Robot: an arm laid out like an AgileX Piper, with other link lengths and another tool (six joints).
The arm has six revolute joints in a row. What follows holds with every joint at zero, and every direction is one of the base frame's. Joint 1 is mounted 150.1 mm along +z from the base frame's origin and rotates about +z. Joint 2 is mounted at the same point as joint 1 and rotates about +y. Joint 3 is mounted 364.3 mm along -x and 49.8 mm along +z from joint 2 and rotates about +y. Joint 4 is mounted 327.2 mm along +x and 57.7 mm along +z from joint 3 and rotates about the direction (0.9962, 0, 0.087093). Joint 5 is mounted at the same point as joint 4 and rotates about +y. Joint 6 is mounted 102.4 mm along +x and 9 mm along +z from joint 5 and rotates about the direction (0.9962, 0, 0.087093). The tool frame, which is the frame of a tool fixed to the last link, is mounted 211.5 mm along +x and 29 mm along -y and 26.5 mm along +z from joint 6; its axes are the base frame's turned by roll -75.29, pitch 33.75 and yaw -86.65 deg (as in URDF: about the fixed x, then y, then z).
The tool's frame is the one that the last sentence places.
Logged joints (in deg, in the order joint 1, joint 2, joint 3, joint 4, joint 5, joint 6), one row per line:
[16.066 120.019 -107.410 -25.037 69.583 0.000]
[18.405 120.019 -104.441 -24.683 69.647 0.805]
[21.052 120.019 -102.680 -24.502 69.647 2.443]
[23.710 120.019 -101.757 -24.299 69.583 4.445]
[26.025 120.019 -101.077 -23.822 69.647 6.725]
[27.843 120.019 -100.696 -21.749 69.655 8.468]
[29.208 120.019 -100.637 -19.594 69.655 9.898]
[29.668 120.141 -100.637 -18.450 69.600 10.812]
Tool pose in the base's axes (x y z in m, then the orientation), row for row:
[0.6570 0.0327 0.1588 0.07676 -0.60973 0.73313 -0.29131]
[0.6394 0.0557 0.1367 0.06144 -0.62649 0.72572 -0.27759]
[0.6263 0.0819 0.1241 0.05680 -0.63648 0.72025 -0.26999]
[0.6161 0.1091 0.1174 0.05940 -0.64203 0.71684 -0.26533]
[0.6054 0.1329 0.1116 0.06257 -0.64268 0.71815 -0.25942]
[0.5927 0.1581 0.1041 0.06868 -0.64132 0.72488 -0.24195]
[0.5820 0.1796 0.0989 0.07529 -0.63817 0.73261 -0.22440]
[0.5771 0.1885 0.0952 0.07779 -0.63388 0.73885 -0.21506]
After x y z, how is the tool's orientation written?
As a quaternion, w x y z.
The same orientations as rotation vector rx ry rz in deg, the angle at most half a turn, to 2 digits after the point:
[-104.69 125.88 -50.02]
[-108.56 125.76 -48.10]
[-110.60 125.16 -46.92]
[-111.39 124.37 -46.03]
[-111.29 124.36 -44.92]
[-110.65 125.06 -41.74]
[-109.67 125.90 -38.56]
[-108.77 126.78 -36.90]

